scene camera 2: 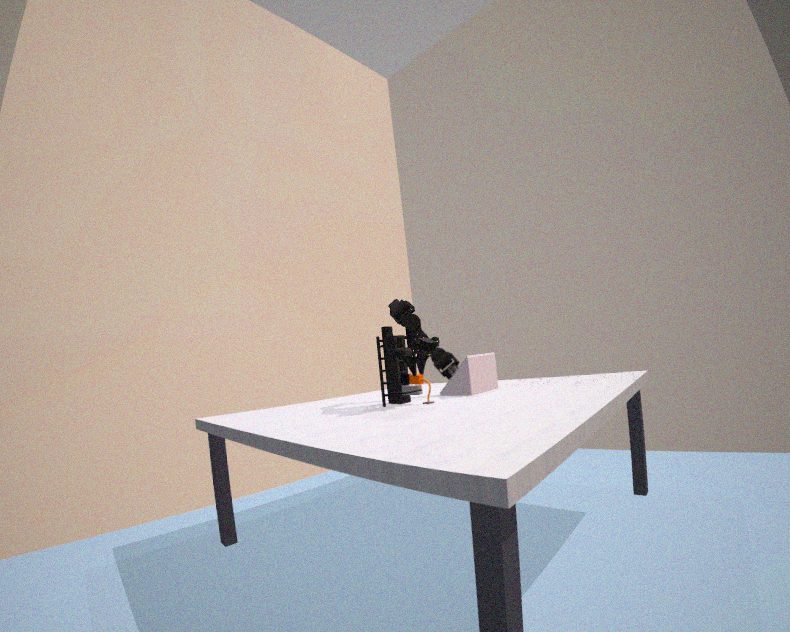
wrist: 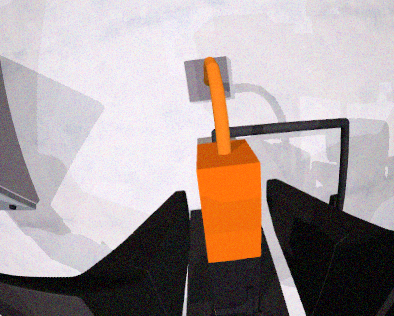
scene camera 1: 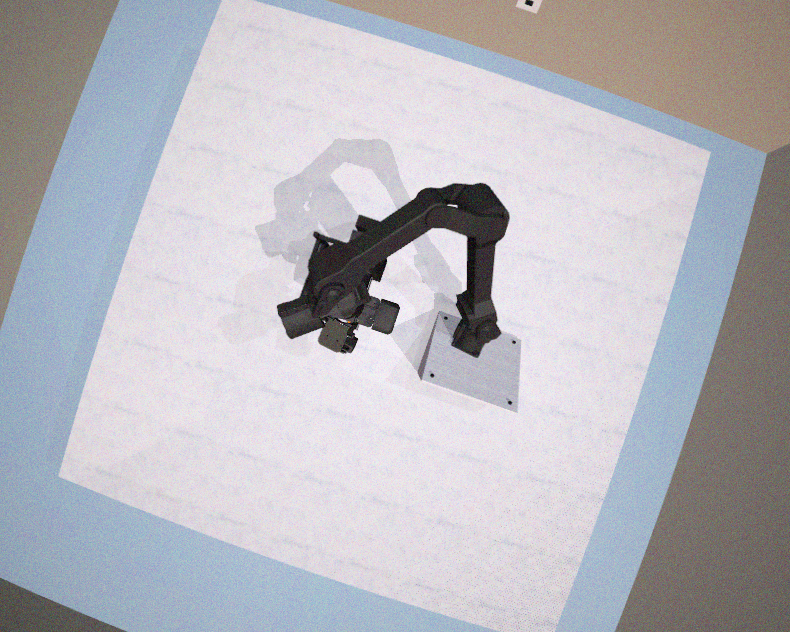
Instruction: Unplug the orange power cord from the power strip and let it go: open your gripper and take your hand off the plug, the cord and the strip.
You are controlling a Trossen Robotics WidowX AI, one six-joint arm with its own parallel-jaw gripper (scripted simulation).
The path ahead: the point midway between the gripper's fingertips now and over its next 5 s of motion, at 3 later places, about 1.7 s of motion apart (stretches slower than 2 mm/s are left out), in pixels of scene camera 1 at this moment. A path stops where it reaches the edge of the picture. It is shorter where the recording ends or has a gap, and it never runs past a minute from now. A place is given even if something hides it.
My gripper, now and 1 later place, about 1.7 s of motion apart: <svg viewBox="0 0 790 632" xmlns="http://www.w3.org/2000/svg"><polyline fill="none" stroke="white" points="354,306 347,321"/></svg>
